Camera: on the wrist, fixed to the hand. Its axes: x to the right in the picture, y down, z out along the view.
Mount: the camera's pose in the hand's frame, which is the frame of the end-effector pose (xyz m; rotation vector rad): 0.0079 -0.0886 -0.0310 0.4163 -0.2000 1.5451
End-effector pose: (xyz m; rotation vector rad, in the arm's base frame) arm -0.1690 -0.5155 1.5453 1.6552 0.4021 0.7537
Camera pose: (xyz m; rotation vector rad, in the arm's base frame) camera -0.1716 -0.4674 1.4643 2.2658 -1.1008 1.6276
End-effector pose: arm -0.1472 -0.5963 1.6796 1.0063 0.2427 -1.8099
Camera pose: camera -0.2065 -0.5421 1.6304 0.8259 -0.8659 -0.4859
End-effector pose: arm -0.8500 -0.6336 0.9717 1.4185 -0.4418 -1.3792
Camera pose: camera -0.8552 -0.5943 0.8862 0.7533 -1.5833 -0.1203
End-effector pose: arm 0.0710 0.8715 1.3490 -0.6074 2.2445 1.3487
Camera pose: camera 0.1112 0.8050 1.2957 -1.4933 -2.3680 -1.0900
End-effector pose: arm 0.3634 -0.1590 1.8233 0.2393 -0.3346 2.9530
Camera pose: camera 0.3669 -0.0654 1.8133 -0.1845 -0.0999 -1.7075
